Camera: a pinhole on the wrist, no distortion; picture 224 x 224 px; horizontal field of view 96.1 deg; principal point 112.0 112.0 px. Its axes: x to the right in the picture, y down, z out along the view. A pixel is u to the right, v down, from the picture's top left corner.
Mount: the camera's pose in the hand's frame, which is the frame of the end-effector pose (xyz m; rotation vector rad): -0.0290 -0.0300 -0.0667 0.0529 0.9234 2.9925
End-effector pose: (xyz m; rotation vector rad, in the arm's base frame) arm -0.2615 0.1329 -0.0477 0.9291 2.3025 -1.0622
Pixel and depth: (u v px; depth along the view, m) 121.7 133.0 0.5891
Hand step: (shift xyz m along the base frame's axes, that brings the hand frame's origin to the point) 0.2425 -0.3141 -0.3577
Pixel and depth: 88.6 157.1 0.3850
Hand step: 0.0174 -0.2221 -0.2778
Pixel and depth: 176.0 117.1 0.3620
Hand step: 0.3122 -0.2138 -0.0791
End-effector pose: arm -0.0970 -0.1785 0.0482 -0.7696 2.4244 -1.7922
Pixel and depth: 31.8 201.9 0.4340
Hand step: -0.0960 -0.6026 0.0204
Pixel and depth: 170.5 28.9 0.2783
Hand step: 0.0531 0.1072 -0.3494
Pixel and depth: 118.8 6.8 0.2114
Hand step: -0.0734 0.0872 -0.2499
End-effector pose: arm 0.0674 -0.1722 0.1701 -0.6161 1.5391 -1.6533
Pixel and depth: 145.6 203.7 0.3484
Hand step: 0.3741 -0.1386 0.1726
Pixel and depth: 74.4 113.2 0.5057
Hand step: 0.2241 -0.3417 -0.2161
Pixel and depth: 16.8 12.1 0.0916
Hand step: -0.0502 -0.0182 -0.1090
